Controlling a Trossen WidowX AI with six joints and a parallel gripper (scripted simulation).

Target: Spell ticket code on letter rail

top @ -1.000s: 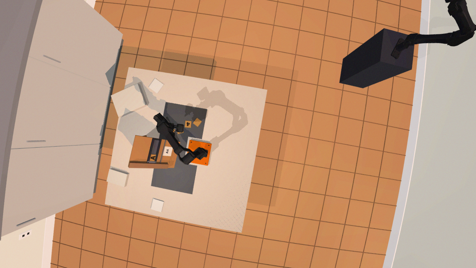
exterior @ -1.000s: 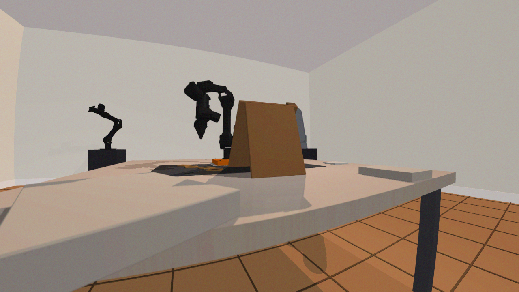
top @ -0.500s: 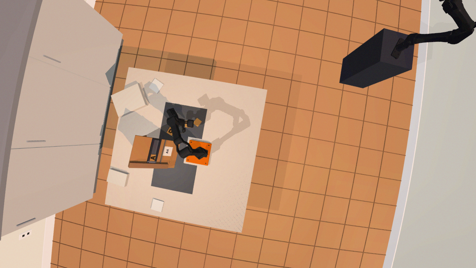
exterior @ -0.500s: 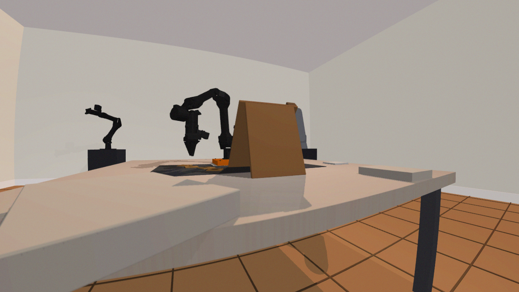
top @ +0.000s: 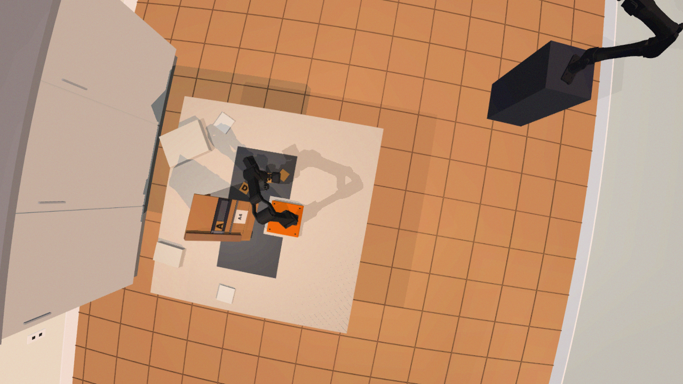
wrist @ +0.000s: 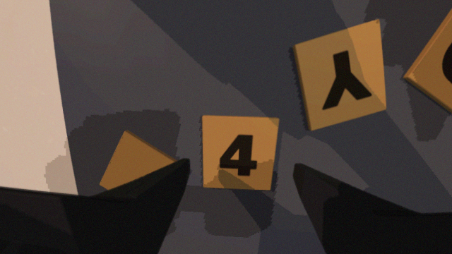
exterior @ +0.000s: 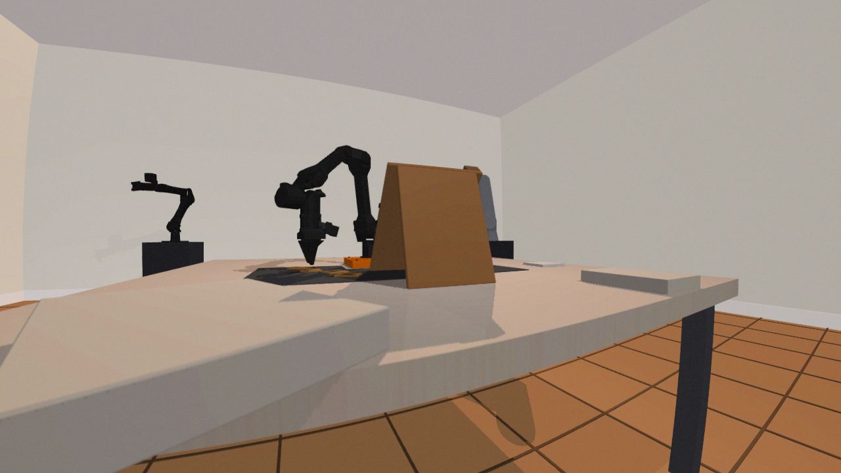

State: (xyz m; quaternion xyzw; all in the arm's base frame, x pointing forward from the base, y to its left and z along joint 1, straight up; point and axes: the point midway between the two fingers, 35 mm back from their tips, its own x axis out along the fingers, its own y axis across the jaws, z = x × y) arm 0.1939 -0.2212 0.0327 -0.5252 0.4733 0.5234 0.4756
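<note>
Right now my gripper tip is 6 cm short of the tile marked y, 7 cm to the right of it and 2 cm above it. The rest, counted from my gripper tip: tile marked d 14 cm ahead, 9 cm to the left, 2 cm below; then white ticket 11 cm ahead, 26 cm to the left, 5 cm above; then blank tile 8 cm behind, 3 cm to the right, 2 cm below.
</note>
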